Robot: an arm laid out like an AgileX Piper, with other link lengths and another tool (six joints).
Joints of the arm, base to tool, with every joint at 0 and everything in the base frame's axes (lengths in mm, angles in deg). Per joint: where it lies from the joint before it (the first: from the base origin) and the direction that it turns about. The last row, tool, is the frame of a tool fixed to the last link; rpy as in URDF.
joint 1: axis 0 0 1 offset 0 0 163.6
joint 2: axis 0 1 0 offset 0 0 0
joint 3: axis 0 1 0 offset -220.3 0 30.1
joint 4: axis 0.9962 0 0.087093 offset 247.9 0 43.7
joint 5: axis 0 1 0 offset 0 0 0
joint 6: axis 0.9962 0 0.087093 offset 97.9 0 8.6
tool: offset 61.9 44 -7.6 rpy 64.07 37.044 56.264
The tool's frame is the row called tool.
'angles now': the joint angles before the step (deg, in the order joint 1, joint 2, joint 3, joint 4, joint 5, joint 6). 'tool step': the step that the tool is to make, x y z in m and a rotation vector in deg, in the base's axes. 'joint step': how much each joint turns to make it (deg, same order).
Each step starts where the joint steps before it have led.
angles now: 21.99 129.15 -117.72 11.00 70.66 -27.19
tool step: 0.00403 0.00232 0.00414 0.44 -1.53 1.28
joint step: 0.13 0.65 -2.01 0.12 0.00 -1.22
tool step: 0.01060 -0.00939 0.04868 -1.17 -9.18 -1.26
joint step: 0.00 -5.14 -3.13 -4.99 0.00 1.43
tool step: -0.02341 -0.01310 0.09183 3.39 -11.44 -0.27
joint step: 0.00 -14.31 2.33 -1.22 0.10 0.09
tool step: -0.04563 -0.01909 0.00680 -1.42 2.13 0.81
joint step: 0.00 -12.58 14.58 0.00 0.58 -0.92
